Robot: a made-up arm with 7 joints. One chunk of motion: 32 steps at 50 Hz.
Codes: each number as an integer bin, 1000 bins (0 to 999) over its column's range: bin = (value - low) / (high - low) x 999, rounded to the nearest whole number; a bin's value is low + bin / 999 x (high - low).
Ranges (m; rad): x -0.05..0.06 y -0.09..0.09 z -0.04..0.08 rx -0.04..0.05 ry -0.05..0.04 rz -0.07..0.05
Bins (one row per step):
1: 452 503 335 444 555 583
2: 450 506 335 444 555 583
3: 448 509 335 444 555 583
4: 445 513 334 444 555 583
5: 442 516 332 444 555 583
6: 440 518 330 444 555 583
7: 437 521 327 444 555 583
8: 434 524 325 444 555 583
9: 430 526 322 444 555 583
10: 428 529 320 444 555 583
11: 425 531 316 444 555 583
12: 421 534 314 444 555 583
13: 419 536 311 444 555 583
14: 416 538 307 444 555 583
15: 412 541 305 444 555 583
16: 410 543 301 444 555 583
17: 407 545 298 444 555 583
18: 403 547 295 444 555 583
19: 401 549 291 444 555 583
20: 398 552 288 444 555 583
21: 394 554 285 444 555 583
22: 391 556 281 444 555 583
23: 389 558 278 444 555 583
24: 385 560 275 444 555 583
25: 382 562 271 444 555 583
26: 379 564 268 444 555 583
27: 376 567 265 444 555 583
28: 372 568 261 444 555 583
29: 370 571 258 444 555 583
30: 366 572 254 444 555 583
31: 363 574 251 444 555 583
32: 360 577 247 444 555 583
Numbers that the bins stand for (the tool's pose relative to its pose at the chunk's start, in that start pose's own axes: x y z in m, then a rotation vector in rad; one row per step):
1: -0.0002 0.0006 0.0002 0.0000 0.0000 0.0000
2: -0.0005 0.0012 0.0002 0.0000 0.0000 0.0000
3: -0.0007 0.0017 0.0002 0.0000 0.0000 0.0000
4: -0.0010 0.0024 0.0001 0.0000 0.0000 0.0000
5: -0.0013 0.0030 -0.0001 0.0000 0.0000 0.0000
6: -0.0016 0.0033 -0.0004 0.0000 0.0000 0.0000
7: -0.0019 0.0039 -0.0007 0.0000 0.0000 0.0000
8: -0.0022 0.0044 -0.0010 0.0000 0.0000 0.0000
9: -0.0027 0.0048 -0.0013 0.0000 0.0000 0.0000
10: -0.0029 0.0053 -0.0016 0.0000 0.0000 0.0000
11: -0.0032 0.0057 -0.0020 0.0000 0.0000 0.0000
12: -0.0036 0.0062 -0.0023 0.0000 0.0000 0.0000
13: -0.0039 0.0066 -0.0026 0.0000 0.0000 0.0000
14: -0.0042 0.0069 -0.0031 0.0000 0.0000 0.0000
15: -0.0046 0.0075 -0.0034 0.0000 0.0000 0.0000
16: -0.0049 0.0078 -0.0038 0.0000 0.0000 0.0000
17: -0.0052 0.0082 -0.0042 0.0000 0.0000 0.0000
18: -0.0056 0.0086 -0.0046 0.0000 0.0000 0.0000
19: -0.0058 0.0089 -0.0050 0.0000 0.0000 0.0000
20: -0.0062 0.0095 -0.0054 0.0000 0.0000 0.0000
21: -0.0066 0.0098 -0.0058 0.0000 0.0000 0.0000
22: -0.0069 0.0102 -0.0062 0.0000 0.0000 0.0000
23: -0.0072 0.0105 -0.0066 0.0000 0.0000 0.0000
24: -0.0076 0.0109 -0.0070 0.0000 0.0000 0.0000
25: -0.0079 0.0113 -0.0074 0.0000 0.0000 0.0000
26: -0.0083 0.0116 -0.0078 0.0000 0.0000 0.0000
27: -0.0086 0.0122 -0.0082 0.0000 0.0000 0.0000
28: -0.0090 0.0123 -0.0086 0.0000 0.0000 0.0000
29: -0.0093 0.0129 -0.0090 0.0000 0.0000 0.0000
30: -0.0097 0.0131 -0.0095 0.0000 0.0000 0.0000
31: -0.0100 0.0134 -0.0098 0.0000 0.0000 0.0000
32: -0.0104 0.0140 -0.0103 0.0000 0.0000 0.0000

